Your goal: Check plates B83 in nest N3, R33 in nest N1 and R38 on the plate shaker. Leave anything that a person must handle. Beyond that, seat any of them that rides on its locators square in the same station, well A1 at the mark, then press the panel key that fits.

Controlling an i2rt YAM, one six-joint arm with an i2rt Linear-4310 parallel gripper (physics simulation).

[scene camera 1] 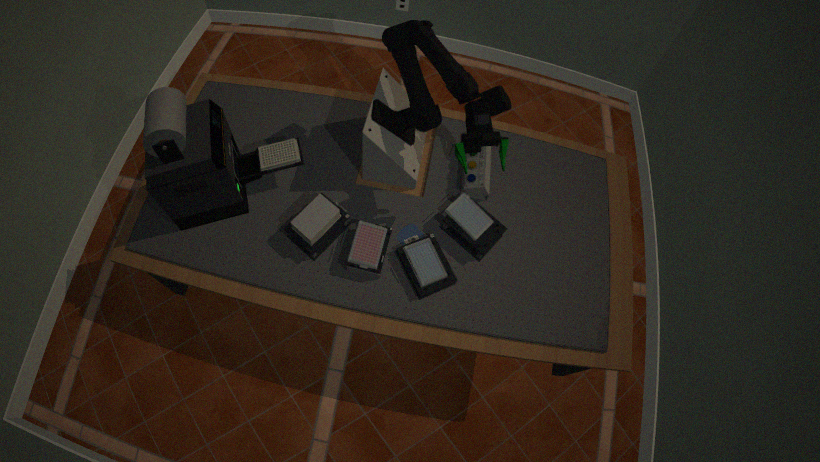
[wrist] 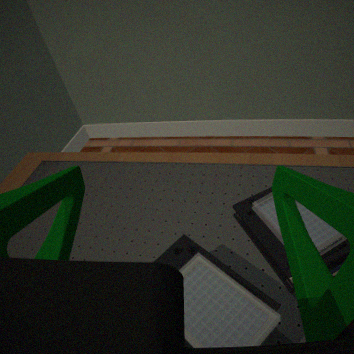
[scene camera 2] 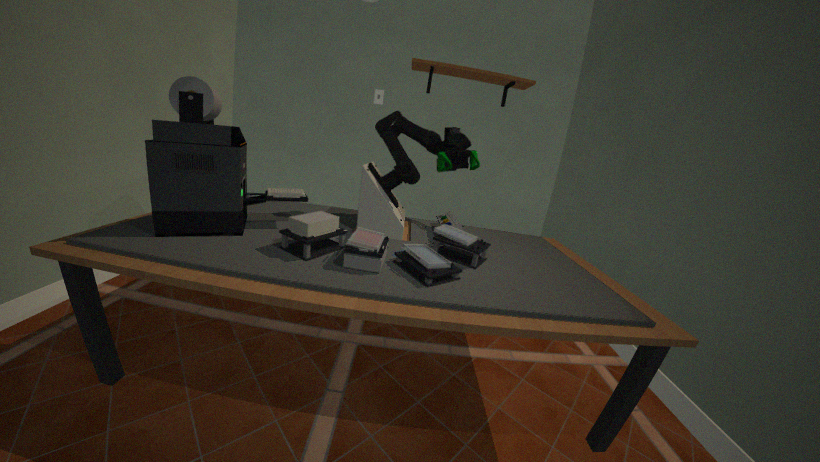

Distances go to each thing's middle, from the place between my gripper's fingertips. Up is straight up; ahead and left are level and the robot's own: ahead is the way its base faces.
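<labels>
There is the pale blue plate (scene camera 1: 422, 256), which sits 160 mm ahead of my hand, 120 mm to the right of it and 250 mm below it. Going by their middles, the pale blue plate is the nearest to my hand of the things named here. The thick white plate (scene camera 1: 320, 215) is a long way to the right of my hand, a good way below it and slightly ahead of it.
</labels>
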